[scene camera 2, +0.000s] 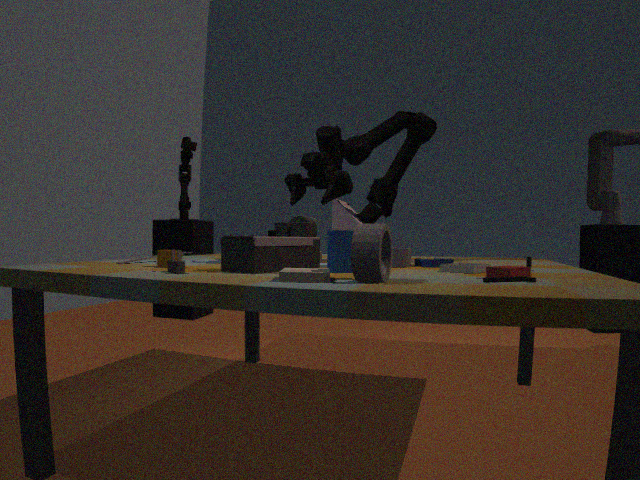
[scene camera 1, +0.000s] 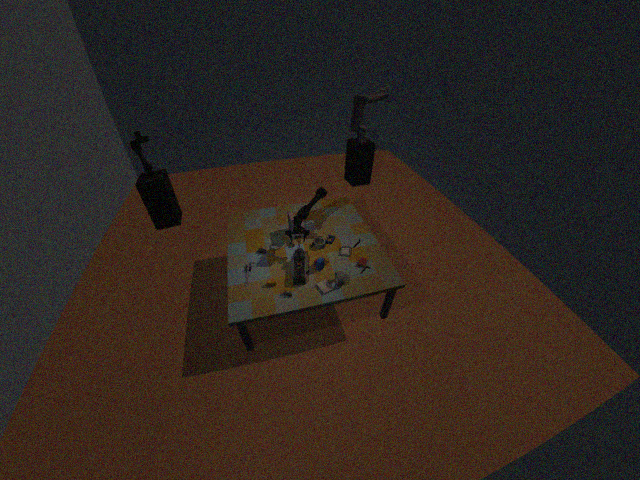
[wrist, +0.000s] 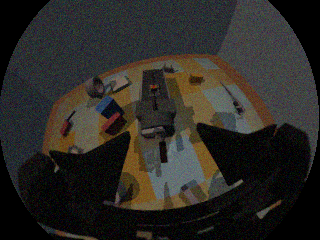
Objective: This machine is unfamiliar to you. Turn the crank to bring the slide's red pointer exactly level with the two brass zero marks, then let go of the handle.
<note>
The gripper [scene camera 2: 306,203] is open, with nothing in its grasp. Further things: a blue block [scene camera 2: 339,241] and a long dark box [wrist: 157,108].
The gripper also shows in the wrist view [wrist: 163,130].
</note>
